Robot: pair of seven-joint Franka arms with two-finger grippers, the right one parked.
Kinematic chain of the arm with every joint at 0, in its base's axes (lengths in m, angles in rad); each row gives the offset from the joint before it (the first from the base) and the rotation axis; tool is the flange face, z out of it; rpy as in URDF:
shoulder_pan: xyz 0 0 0.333 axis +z
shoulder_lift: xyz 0 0 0 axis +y
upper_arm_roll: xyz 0 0 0.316 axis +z
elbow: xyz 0.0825 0 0 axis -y
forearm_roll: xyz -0.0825 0 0.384 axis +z
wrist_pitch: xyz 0 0 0 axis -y
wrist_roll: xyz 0.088 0 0 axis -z
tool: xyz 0 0 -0.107 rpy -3.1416 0 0
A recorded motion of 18 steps. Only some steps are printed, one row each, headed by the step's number.
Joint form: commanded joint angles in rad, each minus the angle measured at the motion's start. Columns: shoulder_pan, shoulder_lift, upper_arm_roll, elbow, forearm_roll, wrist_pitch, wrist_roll.
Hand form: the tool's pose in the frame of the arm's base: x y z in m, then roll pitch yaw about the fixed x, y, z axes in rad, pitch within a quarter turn. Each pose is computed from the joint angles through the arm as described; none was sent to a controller.
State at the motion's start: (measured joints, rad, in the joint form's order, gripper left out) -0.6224 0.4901 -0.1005 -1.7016 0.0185 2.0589 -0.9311
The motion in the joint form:
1: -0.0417 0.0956 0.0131 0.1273 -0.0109 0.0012 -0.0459
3: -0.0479 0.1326 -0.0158 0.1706 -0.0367 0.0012 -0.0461
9: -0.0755 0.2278 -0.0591 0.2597 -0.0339 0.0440 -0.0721
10: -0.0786 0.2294 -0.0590 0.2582 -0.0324 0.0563 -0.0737
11: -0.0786 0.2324 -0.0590 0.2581 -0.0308 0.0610 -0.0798
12: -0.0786 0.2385 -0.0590 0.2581 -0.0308 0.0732 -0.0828
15: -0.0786 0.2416 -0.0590 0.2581 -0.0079 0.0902 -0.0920
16: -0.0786 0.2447 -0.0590 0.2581 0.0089 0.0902 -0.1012
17: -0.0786 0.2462 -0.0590 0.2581 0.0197 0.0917 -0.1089
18: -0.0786 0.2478 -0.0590 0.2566 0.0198 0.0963 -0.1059
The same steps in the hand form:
1: 0.5065 -0.4619 0.2919 -3.0838 0.0895 0.2363
3: 0.4986 -0.4843 0.2867 -3.1125 0.1197 0.2202
9: 0.4844 -0.5292 0.2652 3.1215 0.1268 0.1889
10: 0.4835 -0.5312 0.2644 3.1145 0.1208 0.1870
11: 0.4838 -0.5313 0.2626 3.1143 0.1193 0.1927
12: 0.4844 -0.5319 0.2592 3.1091 0.1167 0.1965
15: 0.4863 -0.5324 0.2584 3.1070 0.0932 0.1944
16: 0.4867 -0.5318 0.2561 3.1167 0.0831 0.1950
17: 0.4870 -0.5315 0.2551 3.1214 0.0755 0.1971
18: 0.4870 -0.5315 0.2537 3.1197 0.0749 0.1941

